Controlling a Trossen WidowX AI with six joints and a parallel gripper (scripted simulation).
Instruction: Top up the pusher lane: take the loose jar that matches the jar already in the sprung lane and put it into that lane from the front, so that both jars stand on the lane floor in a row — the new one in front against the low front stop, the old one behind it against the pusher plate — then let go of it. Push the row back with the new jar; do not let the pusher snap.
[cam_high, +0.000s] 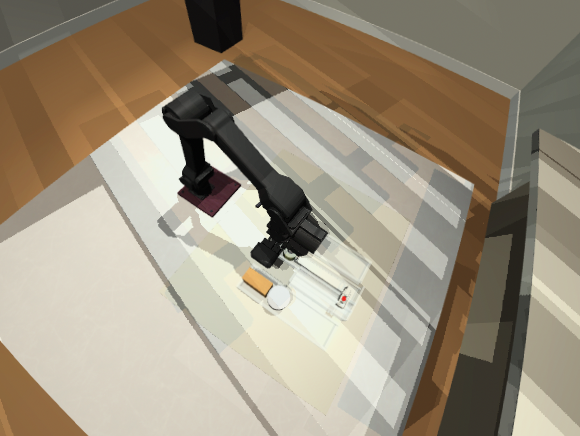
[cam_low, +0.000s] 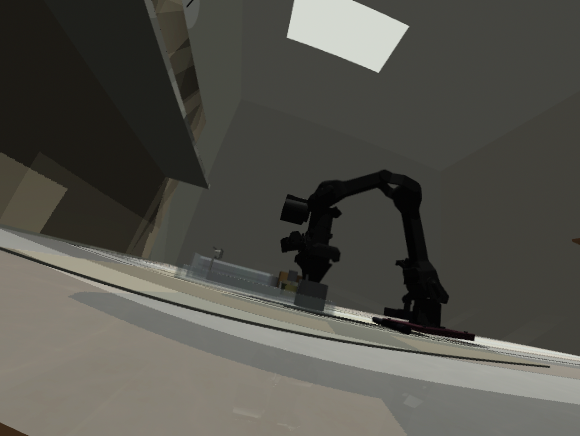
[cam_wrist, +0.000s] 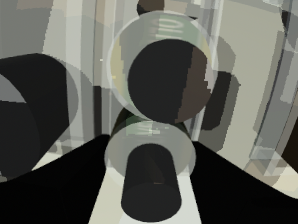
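The brown box is 13 cm to the right of my gripper tip, 1 cm ahead of it and 1 cm above it. Round my gripper tip: red mark 23 cm ahead, 5 cm to the right, 4 cm above.
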